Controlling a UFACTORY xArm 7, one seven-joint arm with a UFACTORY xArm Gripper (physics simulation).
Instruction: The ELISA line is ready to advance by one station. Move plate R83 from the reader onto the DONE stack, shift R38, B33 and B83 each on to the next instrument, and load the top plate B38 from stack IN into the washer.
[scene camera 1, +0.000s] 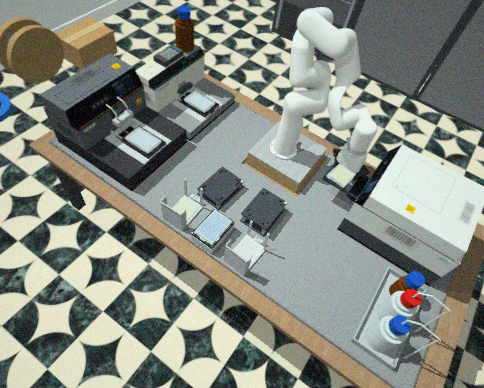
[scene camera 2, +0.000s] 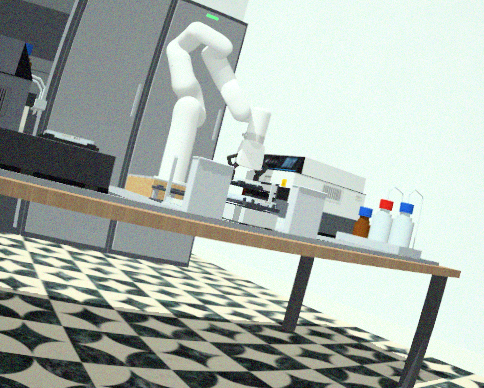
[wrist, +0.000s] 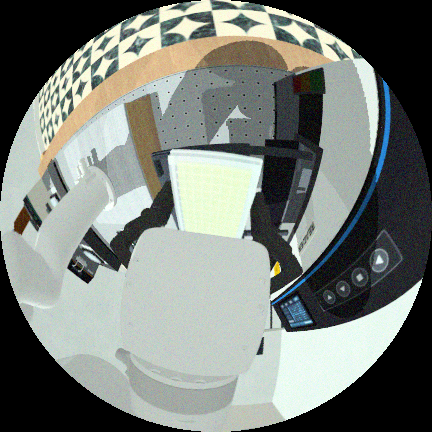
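Where they show: gripper, fingertip midpoint: (scene camera 1: 345, 172) (wrist: 212, 194); arm's base, link origin: (scene camera 1: 283, 149) (wrist: 97, 188).
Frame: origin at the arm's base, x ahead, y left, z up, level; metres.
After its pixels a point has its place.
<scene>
A pale yellow well plate (scene camera 1: 340, 175) @[x 0.002, y 0.285, z 0.076 m] (wrist: 211, 189) @[x -0.054, y 0.289, z 0.079 m] lies on the dark pull-out tray of the reader (scene camera 1: 407, 192) @[x 0.009, y 0.526, z 0.208 m] (scene camera 2: 329, 175) @[x 0.111, y 0.570, z 0.170 m] (wrist: 362, 209) @[x -0.102, y 0.382, z 0.148 m] at the right of the table. My gripper (wrist: 212, 194) @[x -0.038, y 0.288, z 0.066 m] (scene camera 2: 247, 174) @[x -0.038, y 0.288, z 0.066 m] is open and low over this plate, one dark finger on each long side, apart from it. In scene camera 1 the wrist hides the fingers. Two open-sided stack holders stand near the front edge, one with a yellowish plate (scene camera 1: 187, 205) @[x 0.499, y -0.100, z -0.041 m], one with a white plate (scene camera 1: 248, 248) @[x 0.474, y 0.208, z -0.028 m]. A pale blue plate (scene camera 1: 213, 228) @[x 0.521, y 0.066, z 0.006 m] lies between them.
A black instrument holds a white plate (scene camera 1: 143, 139) @[x 0.439, y -0.427, z 0.046 m] at the left, and a grey one behind it holds another plate (scene camera 1: 199, 102) @[x 0.080, y -0.458, z 0.019 m]. Two dark square nests (scene camera 1: 220, 185) @[x 0.341, y -0.067, z -0.021 m] (scene camera 1: 263, 209) @[x 0.313, y 0.143, z -0.002 m] sit mid-table. A tray of capped bottles (scene camera 1: 404, 304) @[x 0.324, y 0.729, z 0.099 m] (scene camera 2: 383, 225) @[x 0.332, y 0.711, z 0.028 m] stands front right. The arm's base block (scene camera 1: 287, 162) @[x 0.048, y 0.062, z 0.001 m] is just left of the reader.
</scene>
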